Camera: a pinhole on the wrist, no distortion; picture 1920 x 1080 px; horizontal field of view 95.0 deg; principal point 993.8 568.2 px. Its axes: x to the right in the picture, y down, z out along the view. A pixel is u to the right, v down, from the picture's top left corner.
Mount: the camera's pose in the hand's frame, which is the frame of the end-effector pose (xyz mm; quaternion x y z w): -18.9 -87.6 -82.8 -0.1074 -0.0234 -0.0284 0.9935
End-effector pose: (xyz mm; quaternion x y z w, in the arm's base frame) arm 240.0 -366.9 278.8 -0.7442 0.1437 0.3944 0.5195
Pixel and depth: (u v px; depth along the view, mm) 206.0 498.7 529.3
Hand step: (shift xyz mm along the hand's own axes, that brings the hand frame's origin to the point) -515.6 9.6 417.6
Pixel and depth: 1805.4 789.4 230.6
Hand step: 187.5 7.5 141.1
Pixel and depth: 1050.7 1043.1 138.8
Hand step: -10.9 14.8 37.2
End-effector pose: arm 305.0 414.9 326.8 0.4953 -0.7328 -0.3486 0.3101
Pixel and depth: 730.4 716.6 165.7
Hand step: -73.4 -22.2 70.4
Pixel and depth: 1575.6 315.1 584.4
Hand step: 332.6 -146.0 543.5
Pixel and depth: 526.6 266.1 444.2
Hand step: -281.5 -128.9 370.6
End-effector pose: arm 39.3 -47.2 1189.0 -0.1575 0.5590 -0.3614 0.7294
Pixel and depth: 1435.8 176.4 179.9
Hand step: 59.1 -131.8 114.5
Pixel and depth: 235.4 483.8 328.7
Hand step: -316.7 -33.2 229.7
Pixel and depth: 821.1 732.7 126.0
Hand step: -47.2 -36.3 33.9
